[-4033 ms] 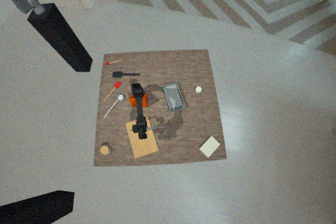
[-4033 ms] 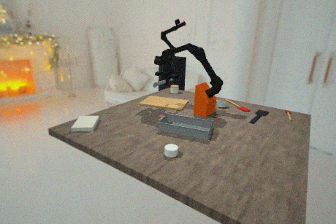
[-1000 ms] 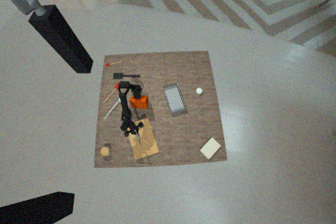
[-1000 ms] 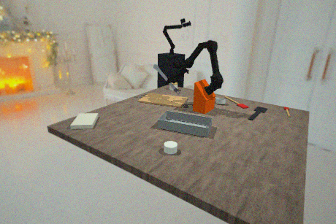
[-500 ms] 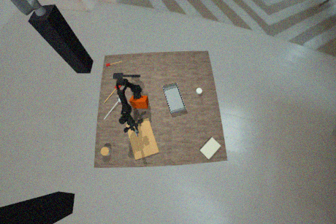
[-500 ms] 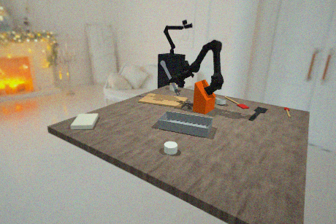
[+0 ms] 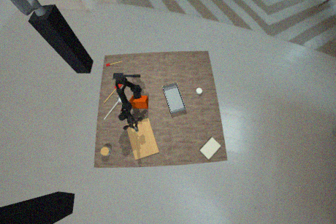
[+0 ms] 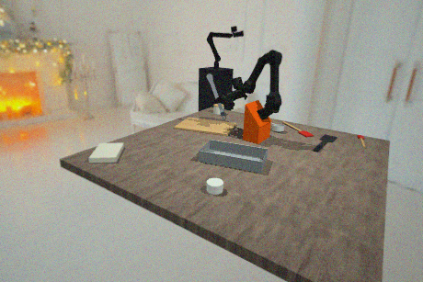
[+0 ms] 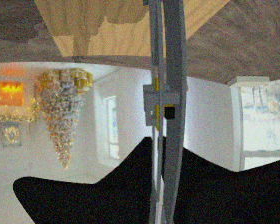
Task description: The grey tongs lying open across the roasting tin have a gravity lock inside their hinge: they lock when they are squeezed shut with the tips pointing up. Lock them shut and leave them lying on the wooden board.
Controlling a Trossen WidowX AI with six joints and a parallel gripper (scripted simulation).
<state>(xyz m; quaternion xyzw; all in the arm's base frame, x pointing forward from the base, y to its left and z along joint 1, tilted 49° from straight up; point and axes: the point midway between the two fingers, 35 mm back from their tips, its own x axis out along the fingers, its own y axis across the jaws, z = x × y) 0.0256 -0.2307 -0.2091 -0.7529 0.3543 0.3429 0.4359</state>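
My gripper tip is 10 mm short of the wooden board, 40 mm to the left of it and 160 mm above it. Also, from my gripper tip: red spatula: 330 mm behind, 460 mm to the left, 170 mm below; then round pot: 320 mm behind, 180 mm to the right, 140 mm below; then grey roasting tin: 320 mm ahead, 380 mm to the left, 140 mm below.
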